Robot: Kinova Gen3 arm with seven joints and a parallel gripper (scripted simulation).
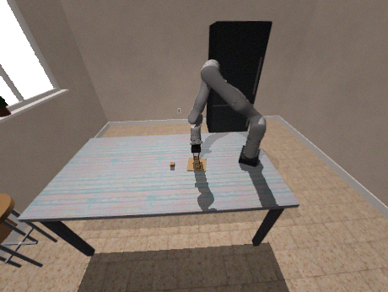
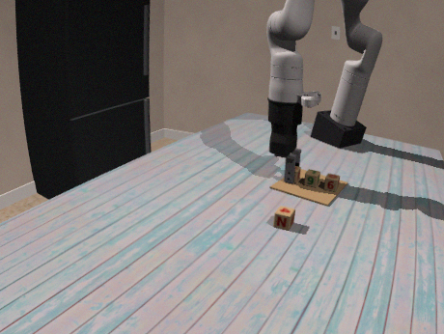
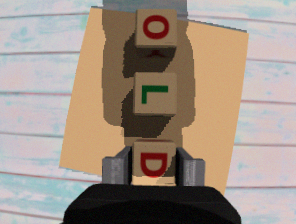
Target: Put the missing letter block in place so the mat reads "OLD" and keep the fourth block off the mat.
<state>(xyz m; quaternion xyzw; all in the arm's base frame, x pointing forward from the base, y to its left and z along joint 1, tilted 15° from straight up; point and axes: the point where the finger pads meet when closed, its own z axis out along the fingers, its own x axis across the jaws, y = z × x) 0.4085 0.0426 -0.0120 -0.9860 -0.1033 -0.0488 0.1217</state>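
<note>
Now: hand right at the red d block. From my hand the other things lie so: green l block: 1 cm behind, 5 cm to the left, 1 cm below; tan mat: 1 cm behind, 5 cm to the left, 2 cm below; red o block: 2 cm behind, 10 cm to the left, 1 cm below.
</note>
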